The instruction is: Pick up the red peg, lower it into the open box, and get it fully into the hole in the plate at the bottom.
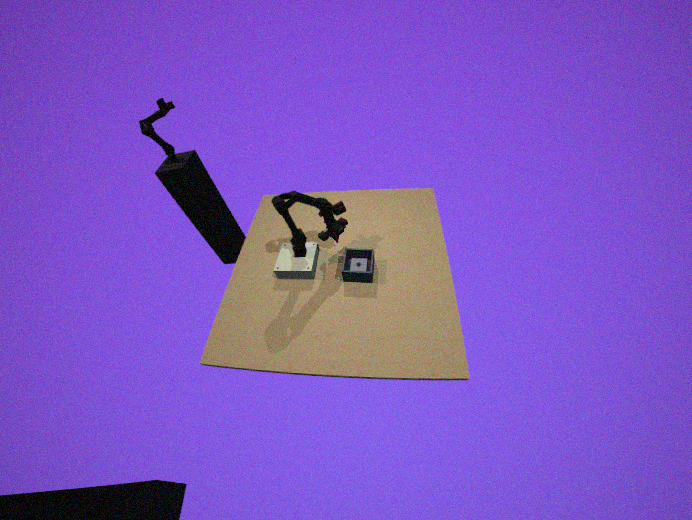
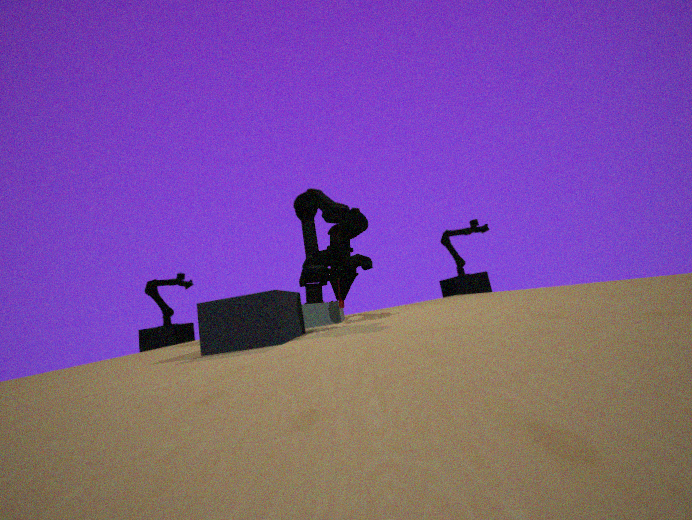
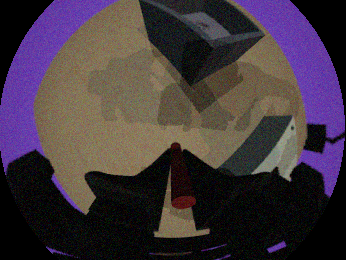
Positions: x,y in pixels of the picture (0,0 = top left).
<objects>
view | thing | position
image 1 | dark box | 348,276
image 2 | gripper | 340,300
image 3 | gripper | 176,152
</objects>
